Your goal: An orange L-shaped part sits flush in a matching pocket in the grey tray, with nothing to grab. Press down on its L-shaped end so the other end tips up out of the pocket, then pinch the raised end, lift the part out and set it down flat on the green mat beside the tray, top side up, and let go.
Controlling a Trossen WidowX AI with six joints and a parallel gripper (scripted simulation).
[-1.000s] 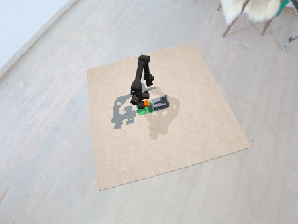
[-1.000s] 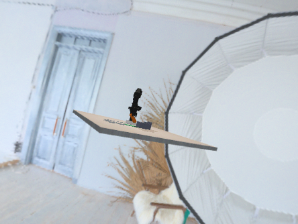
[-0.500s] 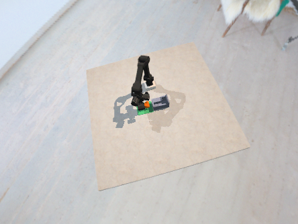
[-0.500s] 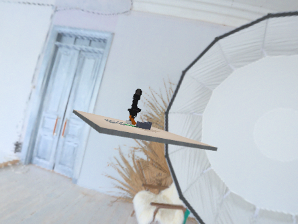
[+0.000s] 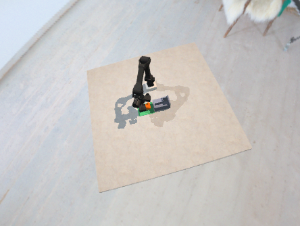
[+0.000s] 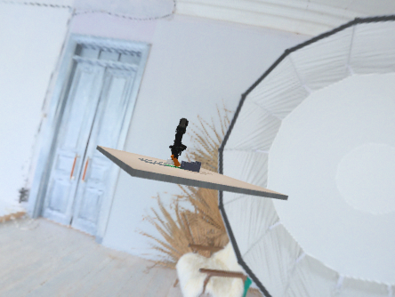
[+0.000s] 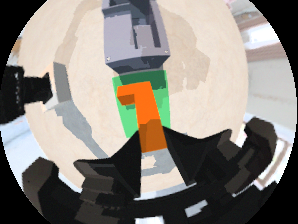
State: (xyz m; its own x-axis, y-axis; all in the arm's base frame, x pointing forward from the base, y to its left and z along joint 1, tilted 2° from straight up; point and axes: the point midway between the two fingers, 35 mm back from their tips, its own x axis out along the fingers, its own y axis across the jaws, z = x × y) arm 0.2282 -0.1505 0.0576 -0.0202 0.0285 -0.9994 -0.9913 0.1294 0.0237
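Now: the orange L-shaped part 30 mm to the left of my gripper tip, 30 mm below it and 10 mm behind it. Round my gripper tip: green mat 90 mm below, 20 mm to the left.
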